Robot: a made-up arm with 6 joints. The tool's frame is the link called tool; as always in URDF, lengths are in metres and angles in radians. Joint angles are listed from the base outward. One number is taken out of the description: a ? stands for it. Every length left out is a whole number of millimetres.
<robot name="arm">
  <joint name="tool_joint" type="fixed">
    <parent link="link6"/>
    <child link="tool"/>
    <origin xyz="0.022 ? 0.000" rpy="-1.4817 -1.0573 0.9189"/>
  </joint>
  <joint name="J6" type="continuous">
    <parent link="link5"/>
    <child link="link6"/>
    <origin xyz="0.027 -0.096 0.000" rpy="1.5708 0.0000 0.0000"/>
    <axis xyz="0 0 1"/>
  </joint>
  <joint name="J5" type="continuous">
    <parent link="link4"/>
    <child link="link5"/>
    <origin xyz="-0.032 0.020 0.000" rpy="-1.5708 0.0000 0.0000"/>
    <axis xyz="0 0 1"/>
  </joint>
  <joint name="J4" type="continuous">
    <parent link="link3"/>
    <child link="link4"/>
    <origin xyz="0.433 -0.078 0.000" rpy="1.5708 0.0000 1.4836"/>
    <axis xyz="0 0 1"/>
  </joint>
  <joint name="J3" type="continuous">
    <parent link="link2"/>
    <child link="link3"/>
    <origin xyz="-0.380 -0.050 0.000"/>
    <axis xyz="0 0 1"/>
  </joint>
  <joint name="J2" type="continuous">
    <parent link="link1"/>
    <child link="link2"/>
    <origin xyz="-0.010 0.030 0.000" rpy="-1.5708 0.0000 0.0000"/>
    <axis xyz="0 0 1"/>
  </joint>
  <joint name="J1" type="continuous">
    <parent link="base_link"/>
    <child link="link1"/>
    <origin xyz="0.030 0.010 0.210"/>
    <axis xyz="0 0 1"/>
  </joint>
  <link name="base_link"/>
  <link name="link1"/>
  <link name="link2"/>
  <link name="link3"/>
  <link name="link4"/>
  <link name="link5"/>
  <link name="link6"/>
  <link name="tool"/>
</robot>
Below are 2 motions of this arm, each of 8 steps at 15 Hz.
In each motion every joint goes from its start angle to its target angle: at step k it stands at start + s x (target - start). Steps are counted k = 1, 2, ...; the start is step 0. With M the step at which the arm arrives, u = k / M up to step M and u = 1 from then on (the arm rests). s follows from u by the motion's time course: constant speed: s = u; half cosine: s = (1 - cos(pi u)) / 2; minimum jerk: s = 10 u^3 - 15 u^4 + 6 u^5.
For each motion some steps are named. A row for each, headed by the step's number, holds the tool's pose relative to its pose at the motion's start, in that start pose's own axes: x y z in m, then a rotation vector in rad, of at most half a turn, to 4 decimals.
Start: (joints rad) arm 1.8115 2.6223 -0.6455 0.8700 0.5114 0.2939
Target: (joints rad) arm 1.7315 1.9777 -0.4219 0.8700 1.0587 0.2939
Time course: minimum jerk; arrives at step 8
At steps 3, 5, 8:
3: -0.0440 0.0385 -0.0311 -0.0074 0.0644 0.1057
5: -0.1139 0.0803 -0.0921 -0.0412 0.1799 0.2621
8: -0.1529 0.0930 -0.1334 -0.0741 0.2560 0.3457

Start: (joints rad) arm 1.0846 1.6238 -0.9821 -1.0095 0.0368 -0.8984
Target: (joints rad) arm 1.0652 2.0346 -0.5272 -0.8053 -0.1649 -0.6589
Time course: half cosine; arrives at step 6
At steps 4, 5, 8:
4: 0.1246 0.1427 0.2428 0.0720 -0.5619 0.3541
5: 0.1273 0.1890 0.2961 0.1048 -0.6794 0.4646
8: 0.1256 0.2065 0.3144 0.1180 -0.7200 0.5073

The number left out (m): -0.020
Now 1 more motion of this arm.
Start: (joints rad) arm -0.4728 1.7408 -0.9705 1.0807 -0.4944 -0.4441
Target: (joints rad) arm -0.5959 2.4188 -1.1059 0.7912 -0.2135 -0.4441
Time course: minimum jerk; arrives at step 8
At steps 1, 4, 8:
1: 0.0035 -0.0010 -0.0040 -0.0019 0.0111 0.0028
4: 0.0894 -0.0321 -0.1449 -0.0305 0.3517 0.1036
8: 0.1294 -0.0579 -0.3188 -0.0034 0.7075 0.2380

